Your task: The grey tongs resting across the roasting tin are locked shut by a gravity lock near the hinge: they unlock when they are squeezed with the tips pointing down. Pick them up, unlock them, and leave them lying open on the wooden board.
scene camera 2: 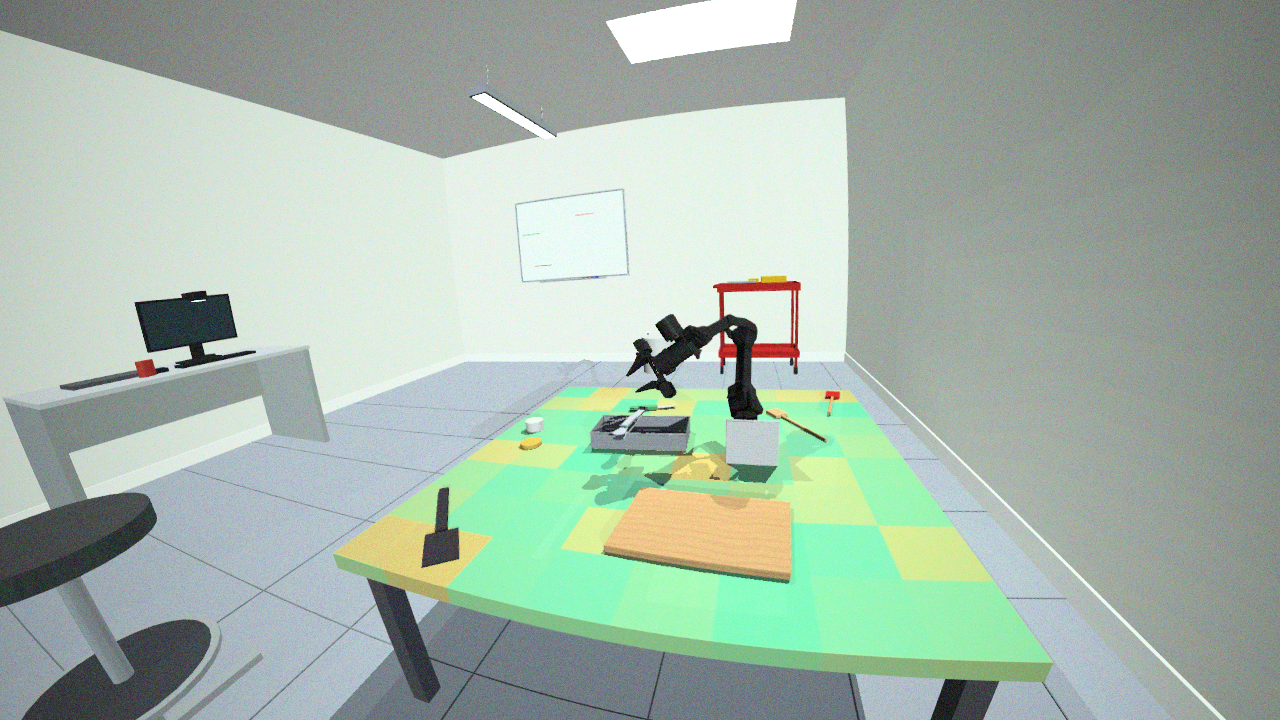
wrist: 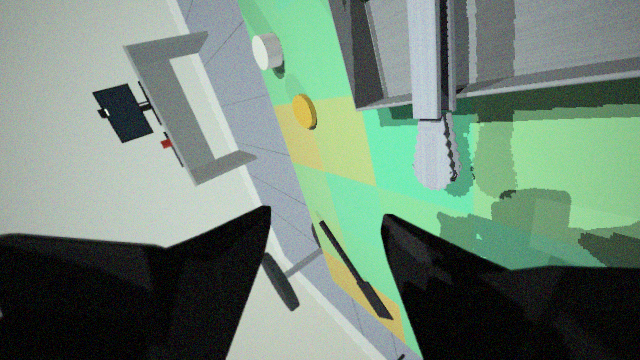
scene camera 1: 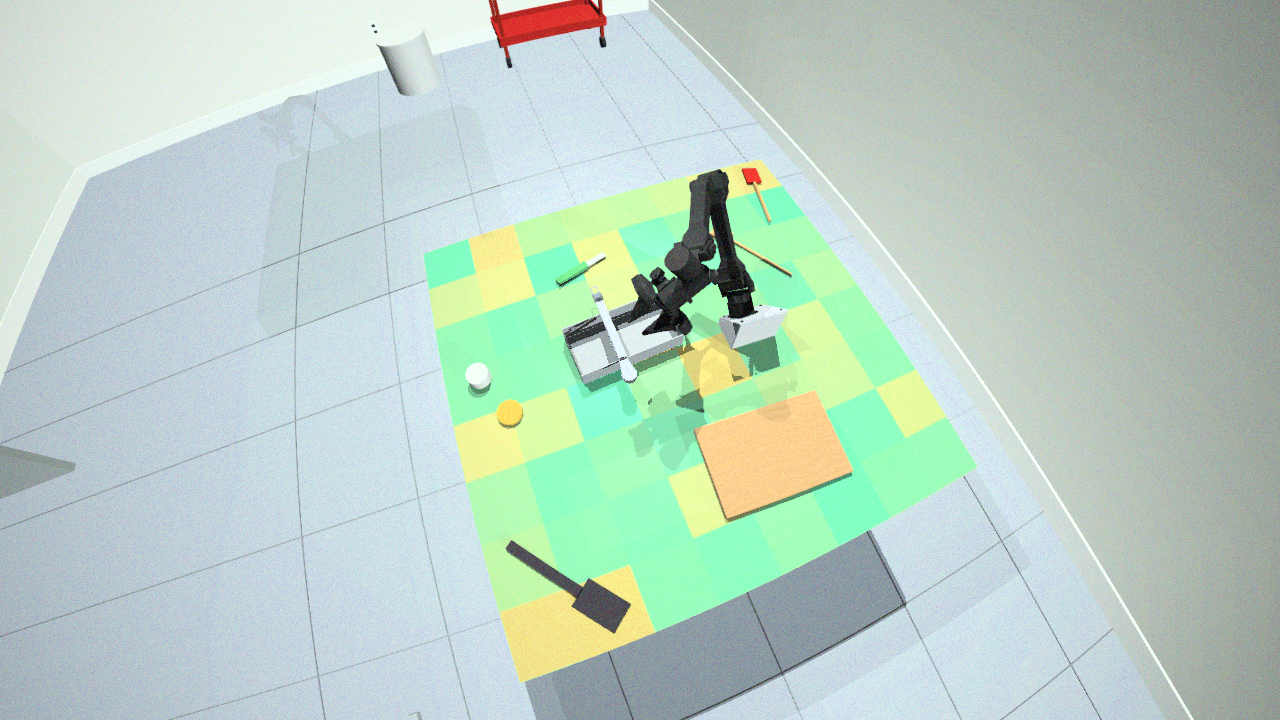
Labels:
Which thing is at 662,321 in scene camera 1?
The gripper.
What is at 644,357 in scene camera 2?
The gripper.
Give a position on a black spatula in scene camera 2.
441,546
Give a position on a black spatula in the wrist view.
370,295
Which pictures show the black spatula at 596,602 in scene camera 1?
Scene camera 2, the wrist view and scene camera 1: all of them.

